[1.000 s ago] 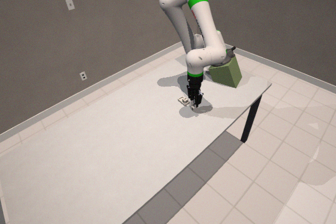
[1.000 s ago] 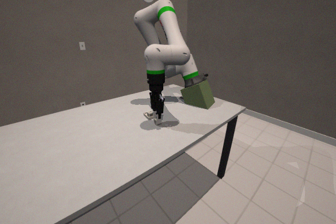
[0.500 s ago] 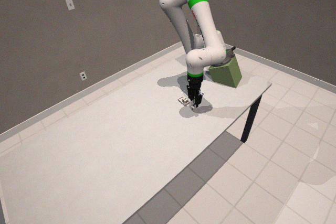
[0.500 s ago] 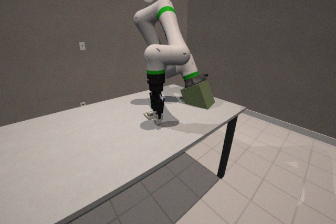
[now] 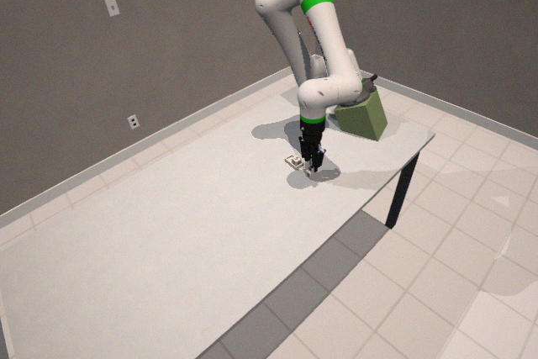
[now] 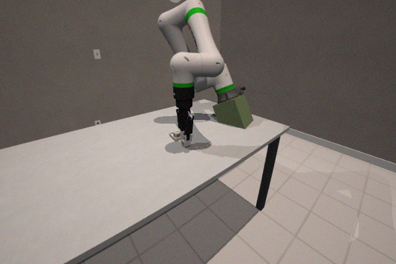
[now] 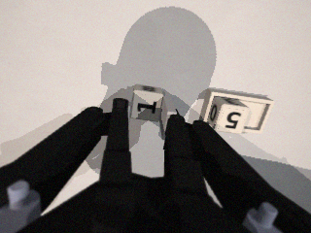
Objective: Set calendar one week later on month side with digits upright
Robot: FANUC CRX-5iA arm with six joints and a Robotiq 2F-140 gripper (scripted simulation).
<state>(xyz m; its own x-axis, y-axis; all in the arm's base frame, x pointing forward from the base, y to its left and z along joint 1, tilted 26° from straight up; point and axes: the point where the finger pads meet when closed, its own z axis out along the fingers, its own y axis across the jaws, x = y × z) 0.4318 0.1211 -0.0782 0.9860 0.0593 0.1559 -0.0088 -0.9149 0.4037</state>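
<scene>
Right now my hand is 30 mm above the white calendar cube.
</scene>
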